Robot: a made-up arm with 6 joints. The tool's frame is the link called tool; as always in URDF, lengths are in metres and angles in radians. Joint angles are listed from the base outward. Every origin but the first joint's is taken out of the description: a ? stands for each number. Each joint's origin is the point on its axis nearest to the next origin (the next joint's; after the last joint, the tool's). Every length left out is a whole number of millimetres.
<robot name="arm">
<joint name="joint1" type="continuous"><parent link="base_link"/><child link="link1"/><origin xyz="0 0.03 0.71"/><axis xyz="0 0 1"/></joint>
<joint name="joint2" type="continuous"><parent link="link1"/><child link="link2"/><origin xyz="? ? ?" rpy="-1.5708 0 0"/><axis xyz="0 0 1"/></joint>
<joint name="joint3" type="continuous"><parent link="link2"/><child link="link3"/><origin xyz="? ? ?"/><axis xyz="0 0 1"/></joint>
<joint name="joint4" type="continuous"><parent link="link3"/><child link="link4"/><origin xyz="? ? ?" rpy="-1.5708 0 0"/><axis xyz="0 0 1"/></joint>
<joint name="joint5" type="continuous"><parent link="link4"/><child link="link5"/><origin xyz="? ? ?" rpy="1.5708 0 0"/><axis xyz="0 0 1"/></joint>
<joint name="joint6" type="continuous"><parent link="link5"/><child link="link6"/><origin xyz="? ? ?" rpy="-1.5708 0 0"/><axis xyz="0 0 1"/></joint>
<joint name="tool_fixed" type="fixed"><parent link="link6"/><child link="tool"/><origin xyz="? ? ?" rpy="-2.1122 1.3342 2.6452"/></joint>
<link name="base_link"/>
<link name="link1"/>
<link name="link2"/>
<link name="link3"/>
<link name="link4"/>
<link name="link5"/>
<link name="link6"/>
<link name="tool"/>
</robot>
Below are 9 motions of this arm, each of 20 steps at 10 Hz.
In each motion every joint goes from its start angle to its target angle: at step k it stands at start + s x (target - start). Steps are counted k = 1, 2, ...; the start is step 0. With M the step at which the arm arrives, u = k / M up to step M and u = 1 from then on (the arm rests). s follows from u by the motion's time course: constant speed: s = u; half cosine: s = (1 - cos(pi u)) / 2; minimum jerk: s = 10 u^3 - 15 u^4 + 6 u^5.
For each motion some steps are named. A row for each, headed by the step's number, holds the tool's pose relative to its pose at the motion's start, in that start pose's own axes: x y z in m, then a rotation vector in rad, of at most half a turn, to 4 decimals.
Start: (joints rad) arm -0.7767 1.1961 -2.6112 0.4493 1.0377 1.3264
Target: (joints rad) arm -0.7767 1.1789 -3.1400 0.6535 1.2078 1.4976
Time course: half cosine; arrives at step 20
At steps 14, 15, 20:
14: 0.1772 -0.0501 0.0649 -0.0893 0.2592 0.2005
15: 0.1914 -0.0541 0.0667 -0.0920 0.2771 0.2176
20: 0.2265 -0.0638 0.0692 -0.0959 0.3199 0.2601

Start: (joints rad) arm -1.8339 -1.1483 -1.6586 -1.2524 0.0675 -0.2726
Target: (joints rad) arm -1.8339 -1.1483 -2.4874 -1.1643 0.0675 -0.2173
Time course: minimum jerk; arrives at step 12
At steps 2, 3, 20:
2: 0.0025 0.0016 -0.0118 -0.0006 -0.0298 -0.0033
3: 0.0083 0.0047 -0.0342 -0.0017 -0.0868 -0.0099
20: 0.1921 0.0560 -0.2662 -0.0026 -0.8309 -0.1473

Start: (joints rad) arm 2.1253 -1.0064 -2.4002 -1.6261 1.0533 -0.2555
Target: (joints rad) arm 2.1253 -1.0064 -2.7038 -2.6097 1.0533 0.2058
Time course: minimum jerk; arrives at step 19
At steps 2, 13, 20:
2: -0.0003 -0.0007 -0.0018 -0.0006 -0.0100 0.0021
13: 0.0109 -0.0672 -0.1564 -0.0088 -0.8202 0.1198
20: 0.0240 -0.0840 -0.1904 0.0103 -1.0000 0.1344

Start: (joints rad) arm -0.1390 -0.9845 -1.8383 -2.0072 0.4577 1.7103
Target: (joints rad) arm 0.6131 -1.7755 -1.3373 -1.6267 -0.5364 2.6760
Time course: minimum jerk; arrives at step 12
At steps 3, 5, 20:
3: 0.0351 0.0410 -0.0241 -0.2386 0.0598 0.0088
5: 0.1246 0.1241 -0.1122 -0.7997 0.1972 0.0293
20: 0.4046 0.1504 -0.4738 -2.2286 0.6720 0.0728

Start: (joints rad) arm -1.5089 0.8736 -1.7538 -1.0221 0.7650 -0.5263
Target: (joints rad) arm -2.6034 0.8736 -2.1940 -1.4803 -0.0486 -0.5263
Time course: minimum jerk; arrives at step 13
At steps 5, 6, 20:
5: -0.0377 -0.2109 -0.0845 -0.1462 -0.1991 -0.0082
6: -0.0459 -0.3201 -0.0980 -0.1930 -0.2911 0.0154
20: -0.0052 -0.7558 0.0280 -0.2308 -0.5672 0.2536

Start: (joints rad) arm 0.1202 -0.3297 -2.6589 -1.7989 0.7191 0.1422
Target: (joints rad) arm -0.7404 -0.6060 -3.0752 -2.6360 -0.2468 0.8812
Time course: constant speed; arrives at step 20
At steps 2, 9, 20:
2: 0.0134 0.0128 -0.0402 0.0580 -0.1284 -0.0961
9: 0.0939 0.0737 -0.1314 0.3600 -0.4201 -0.4416
20: 0.2527 0.1547 -0.1531 1.0090 -0.4456 -0.7315

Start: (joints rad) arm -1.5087 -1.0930 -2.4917 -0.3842 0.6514 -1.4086
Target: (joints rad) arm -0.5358 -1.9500 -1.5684 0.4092 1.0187 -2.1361
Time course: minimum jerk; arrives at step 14
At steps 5, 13, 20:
5: 0.0835 -0.1706 0.0158 -0.2022 0.1139 -0.2005
13: 0.2761 -0.5423 0.3934 -0.6774 0.0192 -1.0204
20: 0.2767 -0.5429 0.3957 -0.6791 0.0169 -1.0239

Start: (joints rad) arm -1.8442 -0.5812 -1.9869 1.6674 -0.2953 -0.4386
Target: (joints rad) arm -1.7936 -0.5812 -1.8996 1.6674 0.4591 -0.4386
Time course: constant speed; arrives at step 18
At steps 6, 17, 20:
6: -0.0245 -0.0431 -0.0022 -0.0528 0.0632 0.2467
17: -0.0387 -0.1298 0.0014 -0.1701 0.1810 0.6946
20: -0.0380 -0.1376 0.0022 -0.1821 0.1920 0.7349

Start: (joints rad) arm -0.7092 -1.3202 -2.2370 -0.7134 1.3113 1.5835
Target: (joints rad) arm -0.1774 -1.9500 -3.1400 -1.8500 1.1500 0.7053
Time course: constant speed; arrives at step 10
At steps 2, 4, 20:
2: 0.0514 0.2077 -0.0205 -0.0552 0.1805 -0.2139
4: 0.0917 0.4126 -0.1093 -0.1234 0.2259 -0.4776
20: 0.1743 0.7834 -0.6992 -0.3093 -0.4706 -1.0663

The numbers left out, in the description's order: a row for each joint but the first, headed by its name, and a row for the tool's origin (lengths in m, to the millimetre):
joint2: -0.01 -0.02 0
joint3: 0.08 -0.5 0
joint4: 0.06 0.26 0
joint5: -0.01 -0.04 0
joint6: 0.14 0.13 0
tool: 0 -0.03 0

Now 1 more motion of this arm.
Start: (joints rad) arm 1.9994 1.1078 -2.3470 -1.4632 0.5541 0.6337
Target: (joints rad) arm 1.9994 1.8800 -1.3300 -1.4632 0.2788 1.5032
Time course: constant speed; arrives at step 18
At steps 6, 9, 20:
6: 0.0182 -0.2398 0.2683 -0.1128 0.3580 0.3551
9: 0.0843 -0.3577 0.3722 -0.1718 0.4954 0.5790
20: 0.4183 -0.6166 0.5166 -0.2714 0.6786 1.3978

